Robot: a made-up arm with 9 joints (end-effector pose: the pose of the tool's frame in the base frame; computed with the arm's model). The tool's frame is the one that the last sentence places.
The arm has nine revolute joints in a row. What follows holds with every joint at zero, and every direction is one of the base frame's. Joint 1 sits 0.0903 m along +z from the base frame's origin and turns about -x. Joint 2 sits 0.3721 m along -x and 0.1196 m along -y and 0.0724 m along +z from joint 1 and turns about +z. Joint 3 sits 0.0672 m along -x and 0.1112 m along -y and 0.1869 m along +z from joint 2 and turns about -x. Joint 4 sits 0.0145 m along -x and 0.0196 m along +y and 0.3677 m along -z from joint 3 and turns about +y. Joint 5 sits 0.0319 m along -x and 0.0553 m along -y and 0.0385 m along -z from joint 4 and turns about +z. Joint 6 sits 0.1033 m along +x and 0.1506 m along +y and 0.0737 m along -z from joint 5 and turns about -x. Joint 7 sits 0.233 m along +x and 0.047 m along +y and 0.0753 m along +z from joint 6 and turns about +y. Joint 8 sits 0.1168 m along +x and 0.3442 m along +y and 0.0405 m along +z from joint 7 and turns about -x. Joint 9 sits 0.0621 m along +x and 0.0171 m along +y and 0.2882 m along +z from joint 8 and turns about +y. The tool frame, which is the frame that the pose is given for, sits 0.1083 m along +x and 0.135 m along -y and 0.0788 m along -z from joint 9; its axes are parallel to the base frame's.
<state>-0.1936 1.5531 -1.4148 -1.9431 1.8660 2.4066 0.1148 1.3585 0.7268</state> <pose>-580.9 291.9 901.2 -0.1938 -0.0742 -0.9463 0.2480</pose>
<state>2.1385 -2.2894 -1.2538 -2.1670 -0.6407 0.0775 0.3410 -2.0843 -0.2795</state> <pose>-608.8 81.8 -335.4 0.1004 -0.0015 -0.9207 0.3772</pose>
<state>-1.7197 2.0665 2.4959 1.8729 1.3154 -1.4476 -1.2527 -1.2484 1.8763</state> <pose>189.0 -413.6 175.3 0.5031 -0.2874 0.7561 0.3041</pose>
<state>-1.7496 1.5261 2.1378 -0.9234 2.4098 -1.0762 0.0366 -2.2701 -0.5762</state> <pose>580.3 -571.3 -768.3 0.3664 0.0063 -0.0529 0.9289</pose>
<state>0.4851 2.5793 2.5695 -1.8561 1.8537 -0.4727 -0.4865 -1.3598 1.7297</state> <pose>51.0 823.7 501.7 0.7352 0.4262 0.5259 0.0360</pose>
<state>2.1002 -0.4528 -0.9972 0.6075 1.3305 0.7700 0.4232 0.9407 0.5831</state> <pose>-696.1 258.9 -833.4 -0.9706 0.1187 0.1681 0.1249</pose>
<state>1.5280 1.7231 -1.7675 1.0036 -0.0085 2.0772 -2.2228 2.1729 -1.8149</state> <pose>-1201.7 429.7 1129.4 0.1263 -0.9233 0.2927 0.2143</pose>
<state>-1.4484 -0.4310 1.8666 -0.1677 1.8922 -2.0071 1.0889 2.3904 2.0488</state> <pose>-586.3 40.4 -70.6 -0.6783 0.1116 0.7053 0.1729</pose>
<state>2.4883 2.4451 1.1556 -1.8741 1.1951 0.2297 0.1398 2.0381 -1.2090</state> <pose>-280.2 -996.1 465.5 -0.4770 0.8430 -0.2434 0.0510</pose>
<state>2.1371 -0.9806 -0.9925 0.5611 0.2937 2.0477 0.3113 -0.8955 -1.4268</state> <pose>431.8 80.9 -117.2 -0.7923 -0.4453 0.3642 0.2030</pose>
